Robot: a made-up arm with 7 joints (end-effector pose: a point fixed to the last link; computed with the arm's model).
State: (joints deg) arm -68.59 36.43 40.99 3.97 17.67 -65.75 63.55
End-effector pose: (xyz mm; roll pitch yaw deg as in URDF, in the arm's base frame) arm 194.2 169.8 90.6 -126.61 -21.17 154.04
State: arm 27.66 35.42 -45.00 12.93 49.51 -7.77 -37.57
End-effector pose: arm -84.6 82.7 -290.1 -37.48 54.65 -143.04
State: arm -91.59 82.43 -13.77 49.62 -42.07 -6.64 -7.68
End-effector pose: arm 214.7 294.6 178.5 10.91 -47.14 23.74
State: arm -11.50 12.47 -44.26 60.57 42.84 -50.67 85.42
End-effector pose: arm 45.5 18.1 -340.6 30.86 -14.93 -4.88
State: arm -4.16 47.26 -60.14 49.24 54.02 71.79 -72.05
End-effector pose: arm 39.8 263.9 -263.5 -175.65 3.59 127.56
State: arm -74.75 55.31 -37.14 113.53 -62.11 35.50 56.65
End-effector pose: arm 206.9 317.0 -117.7 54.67 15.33 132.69
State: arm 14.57 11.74 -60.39 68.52 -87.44 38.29 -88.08
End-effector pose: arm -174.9 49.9 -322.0 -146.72 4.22 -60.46
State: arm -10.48 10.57 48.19 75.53 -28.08 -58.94 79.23
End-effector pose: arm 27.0 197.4 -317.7 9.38 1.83 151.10
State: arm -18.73 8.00 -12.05 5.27 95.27 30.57 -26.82
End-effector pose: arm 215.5 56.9 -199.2 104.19 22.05 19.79
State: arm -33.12 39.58 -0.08 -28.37 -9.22 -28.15 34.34
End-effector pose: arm 190.8 84.1 -6.3 -7.42 -76.38 12.68
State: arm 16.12 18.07 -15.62 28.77 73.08 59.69 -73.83
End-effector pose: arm -14.5 164.9 -303.5 -159.79 34.97 158.69
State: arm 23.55 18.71 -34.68 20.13 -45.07 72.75 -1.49
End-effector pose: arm -118.9 47.2 -295.1 -151.74 30.22 -152.83
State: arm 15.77 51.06 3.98 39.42 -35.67 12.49 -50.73
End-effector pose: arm 9.0 315.5 -235.2 -36.35 62.86 -35.20
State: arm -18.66 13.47 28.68 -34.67 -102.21 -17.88 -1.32
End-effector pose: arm 162.8 162.3 -59.7 -105.62 -42.45 40.16
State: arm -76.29 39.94 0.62 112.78 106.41 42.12 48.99
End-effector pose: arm 272.3 257.3 -127.4 155.70 -20.48 23.57
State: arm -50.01 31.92 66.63 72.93 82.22 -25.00 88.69
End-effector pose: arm 259.5 244.6 -198.6 23.53 -50.32 93.23
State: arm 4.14 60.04 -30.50 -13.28 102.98 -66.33 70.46
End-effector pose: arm 47.0 140.1 -223.4 75.64 -9.52 -105.09
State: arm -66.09 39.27 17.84 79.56 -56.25 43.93 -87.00
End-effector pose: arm 308.9 198.5 -153.8 -66.83 -37.46 -44.02
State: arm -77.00 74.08 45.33 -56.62 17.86 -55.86 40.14
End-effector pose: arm 26.8 76.9 79.8 -167.33 30.66 -142.69
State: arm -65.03 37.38 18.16 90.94 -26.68 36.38 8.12
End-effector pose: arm 278.0 206.3 -197.9 -7.67 66.57 33.94
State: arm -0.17 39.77 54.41 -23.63 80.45 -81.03 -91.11
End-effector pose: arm 113.0 200.1 -78.8 -151.90 38.04 74.92
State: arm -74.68 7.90 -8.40 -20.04 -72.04 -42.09 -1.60
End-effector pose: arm 215.7 11.4 94.1 -167.07 -69.08 83.83
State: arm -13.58 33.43 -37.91 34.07 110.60 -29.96 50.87
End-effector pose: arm 105.2 118.1 -321.4 96.65 20.20 -76.82
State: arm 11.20 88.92 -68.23 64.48 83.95 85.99 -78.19
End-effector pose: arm 39.9 366.4 -56.2 -157.65 -62.24 74.44
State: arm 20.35 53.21 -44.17 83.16 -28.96 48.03 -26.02
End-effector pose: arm -171.8 333.1 -153.8 150.50 6.43 165.17
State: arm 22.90 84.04 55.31 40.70 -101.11 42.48 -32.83
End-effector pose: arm 96.8 371.7 4.6 -36.16 7.69 4.14
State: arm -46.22 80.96 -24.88 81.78 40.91 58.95 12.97
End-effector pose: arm 97.8 393.3 1.8 117.95 -37.65 109.79
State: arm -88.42 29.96 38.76 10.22 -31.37 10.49 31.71
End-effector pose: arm 266.9 177.3 144.9 -70.47 -27.69 56.48
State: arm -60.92 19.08 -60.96 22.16 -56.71 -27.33 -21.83
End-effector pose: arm 271.4 -69.7 -127.9 0.03 -18.12 -75.05
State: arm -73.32 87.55 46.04 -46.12 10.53 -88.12 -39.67
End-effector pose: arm 25.7 97.5 80.6 -131.85 18.78 -47.03
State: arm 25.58 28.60 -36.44 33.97 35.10 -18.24 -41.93
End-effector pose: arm -98.3 103.5 -314.6 -53.33 44.61 -136.97
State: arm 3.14 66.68 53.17 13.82 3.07 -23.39 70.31
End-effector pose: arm 126.4 315.5 25.6 -47.26 -68.98 140.86
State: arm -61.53 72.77 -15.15 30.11 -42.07 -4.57 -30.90
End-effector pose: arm 282.3 243.2 57.0 34.08 -9.37 -21.32
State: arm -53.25 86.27 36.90 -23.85 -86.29 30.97 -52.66
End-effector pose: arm 121.9 146.6 172.8 47.69 -3.30 -82.91
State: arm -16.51 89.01 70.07 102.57 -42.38 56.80 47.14
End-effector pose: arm 40.4 381.0 -79.6 51.97 61.45 158.21
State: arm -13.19 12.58 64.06 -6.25 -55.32 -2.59 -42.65
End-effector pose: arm 98.5 267.6 -136.5 -26.93 -45.50 21.49
